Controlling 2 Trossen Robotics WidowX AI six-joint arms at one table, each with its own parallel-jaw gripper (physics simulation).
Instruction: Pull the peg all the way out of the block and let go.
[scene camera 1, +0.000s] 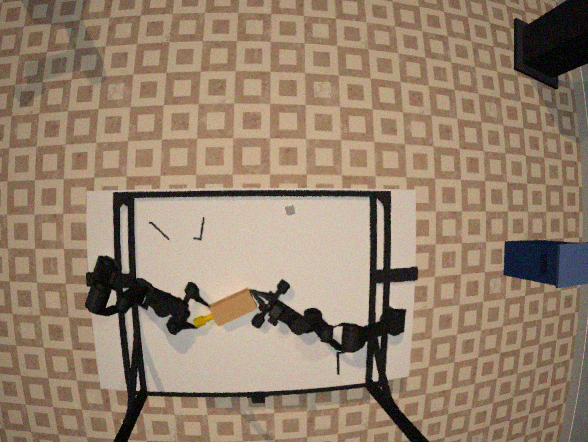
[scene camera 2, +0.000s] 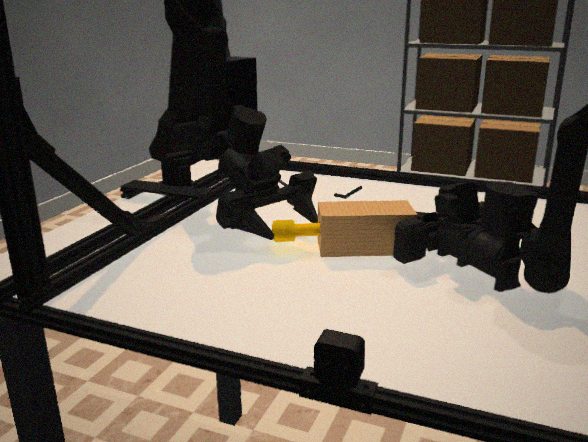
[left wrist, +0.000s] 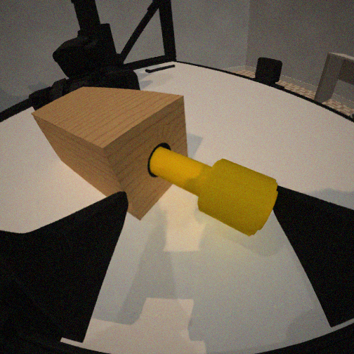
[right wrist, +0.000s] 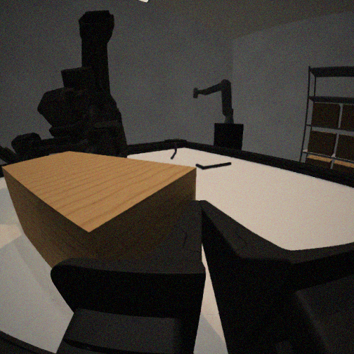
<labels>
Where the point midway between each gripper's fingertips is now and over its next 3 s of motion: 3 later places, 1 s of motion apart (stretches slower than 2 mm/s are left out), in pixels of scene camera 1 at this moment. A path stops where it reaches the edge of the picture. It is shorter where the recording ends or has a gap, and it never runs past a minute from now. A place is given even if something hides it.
My left gripper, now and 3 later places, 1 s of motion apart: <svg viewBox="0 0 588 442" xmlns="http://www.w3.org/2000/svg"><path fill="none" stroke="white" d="M203 317L200 321L201 322L209 327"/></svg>
My right gripper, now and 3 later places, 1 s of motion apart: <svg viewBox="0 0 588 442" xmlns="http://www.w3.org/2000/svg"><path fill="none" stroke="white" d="M249 289L250 289L244 304L242 321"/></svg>
</labels>
